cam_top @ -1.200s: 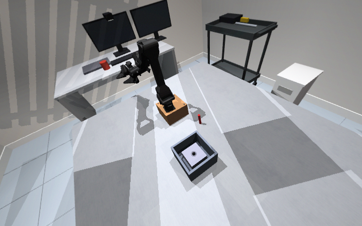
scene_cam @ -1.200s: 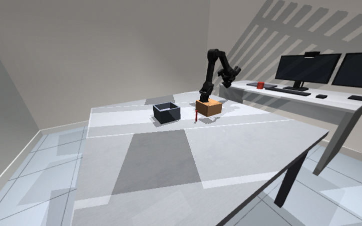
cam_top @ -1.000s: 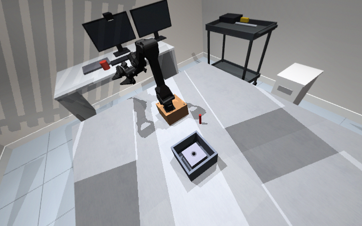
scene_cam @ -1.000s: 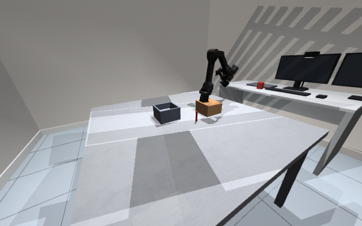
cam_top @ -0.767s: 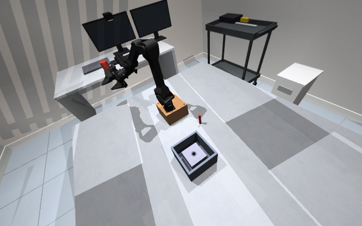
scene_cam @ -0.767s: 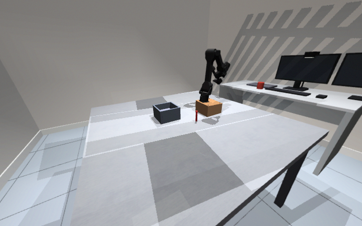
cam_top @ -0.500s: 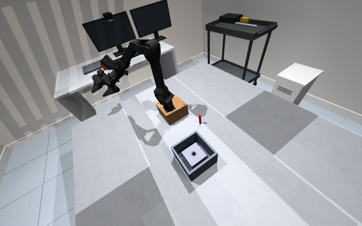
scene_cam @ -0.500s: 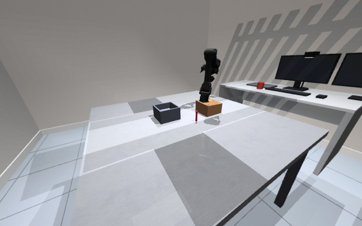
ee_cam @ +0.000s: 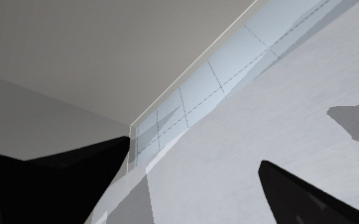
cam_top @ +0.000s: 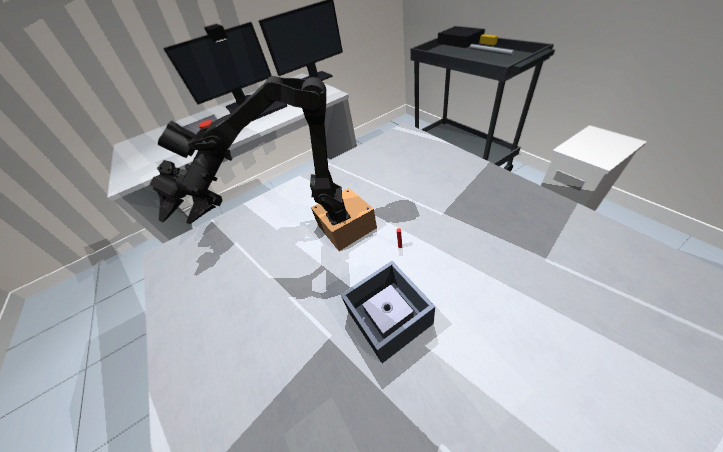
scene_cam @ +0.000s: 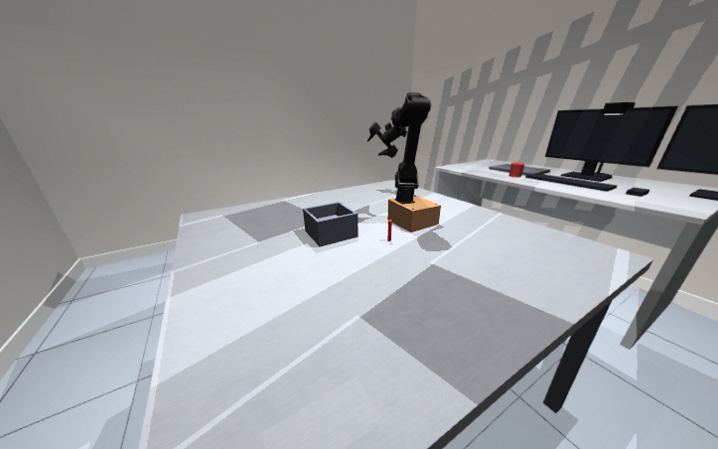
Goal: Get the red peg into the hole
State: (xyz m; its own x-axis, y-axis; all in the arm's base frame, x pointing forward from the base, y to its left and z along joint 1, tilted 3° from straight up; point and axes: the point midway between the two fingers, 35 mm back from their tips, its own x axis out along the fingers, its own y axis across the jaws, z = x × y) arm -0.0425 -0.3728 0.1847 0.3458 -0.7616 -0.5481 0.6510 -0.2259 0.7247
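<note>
Now: the red peg 190 mm ahead of my gripper tip, 530 mm to the left of it and 230 mm below it. Round my gripper tip: dark grey box 370 mm ahead, 380 mm to the left, 240 mm below; pale plate 370 mm ahead, 380 mm to the left, 230 mm below.
</note>
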